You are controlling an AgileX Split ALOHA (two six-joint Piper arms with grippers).
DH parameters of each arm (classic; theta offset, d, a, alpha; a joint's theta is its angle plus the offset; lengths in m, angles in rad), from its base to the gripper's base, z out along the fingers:
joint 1: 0 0.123 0 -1.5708
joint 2: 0.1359 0 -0.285 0
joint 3: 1.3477 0 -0.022 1.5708
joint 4: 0 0.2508 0 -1.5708
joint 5: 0 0 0.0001 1.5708
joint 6: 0 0.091 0 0
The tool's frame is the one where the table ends.
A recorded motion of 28 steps. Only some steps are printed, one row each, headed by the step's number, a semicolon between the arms.
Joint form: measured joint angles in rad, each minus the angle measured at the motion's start. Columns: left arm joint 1, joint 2, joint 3, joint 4, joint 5, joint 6; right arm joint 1, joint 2, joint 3, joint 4, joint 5, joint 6.
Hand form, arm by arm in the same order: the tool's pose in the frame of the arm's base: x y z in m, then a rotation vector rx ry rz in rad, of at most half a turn. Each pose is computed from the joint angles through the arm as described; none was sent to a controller.
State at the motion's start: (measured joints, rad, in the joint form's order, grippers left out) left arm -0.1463 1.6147 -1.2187 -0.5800 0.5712 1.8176; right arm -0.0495 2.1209 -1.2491 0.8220 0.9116 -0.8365
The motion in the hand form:
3: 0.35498 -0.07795 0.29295 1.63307 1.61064 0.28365; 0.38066 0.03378 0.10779 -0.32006 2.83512 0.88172
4: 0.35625 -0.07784 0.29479 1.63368 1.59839 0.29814; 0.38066 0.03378 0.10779 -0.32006 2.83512 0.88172
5: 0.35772 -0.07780 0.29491 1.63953 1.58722 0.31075; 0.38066 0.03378 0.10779 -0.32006 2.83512 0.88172
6: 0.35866 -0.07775 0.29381 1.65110 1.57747 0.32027; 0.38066 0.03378 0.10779 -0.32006 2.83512 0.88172
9: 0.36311 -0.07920 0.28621 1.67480 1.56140 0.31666; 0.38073 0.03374 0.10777 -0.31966 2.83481 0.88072
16: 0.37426 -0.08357 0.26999 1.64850 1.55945 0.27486; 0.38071 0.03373 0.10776 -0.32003 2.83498 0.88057
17: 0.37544 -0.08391 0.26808 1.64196 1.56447 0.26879; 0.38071 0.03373 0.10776 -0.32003 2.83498 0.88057
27: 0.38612 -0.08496 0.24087 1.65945 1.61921 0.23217; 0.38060 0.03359 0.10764 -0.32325 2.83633 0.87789
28: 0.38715 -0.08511 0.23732 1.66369 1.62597 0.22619; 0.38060 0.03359 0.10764 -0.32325 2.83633 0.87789
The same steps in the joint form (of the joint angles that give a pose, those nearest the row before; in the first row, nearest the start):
3: 0.0000 0.0026 -0.0192 -0.0072 -0.0452 0.0184; 0.0000 0.0000 0.0000 -0.0008 -0.0030 0.0000
4: 0.0000 0.0036 -0.0252 -0.0075 -0.0521 0.0280; 0.0000 0.0000 0.0000 -0.0008 -0.0030 0.0000
5: 0.0000 0.0073 -0.0287 -0.0085 -0.0587 0.0414; 0.0000 0.0000 0.0000 -0.0008 -0.0030 0.0000
6: 0.0000 0.0111 -0.0290 -0.0085 -0.0628 0.0566; 0.0000 0.0000 0.0000 -0.0008 -0.0030 0.0000
9: 0.0000 0.0347 -0.0290 -0.0389 -0.0701 0.1091; 0.0000 0.0000 0.0000 -0.0008 -0.0039 0.0000
16: 0.0000 0.0901 -0.0290 -0.1687 -0.1011 0.2125; 0.0000 0.0000 0.0000 -0.0011 -0.0038 0.0000
17: 0.0000 0.0963 -0.0290 -0.1804 -0.1045 0.2168; 0.0000 0.0000 0.0000 -0.0011 -0.0038 0.0000
27: 0.0000 0.1690 -0.0298 -0.1917 -0.1195 0.2211; 0.0000 0.0000 0.0000 -0.0040 -0.0040 0.0000
28: 0.0000 0.1780 -0.0298 -0.1917 -0.1195 0.2211; 0.0000 0.0000 0.0000 -0.0040 -0.0040 0.0000

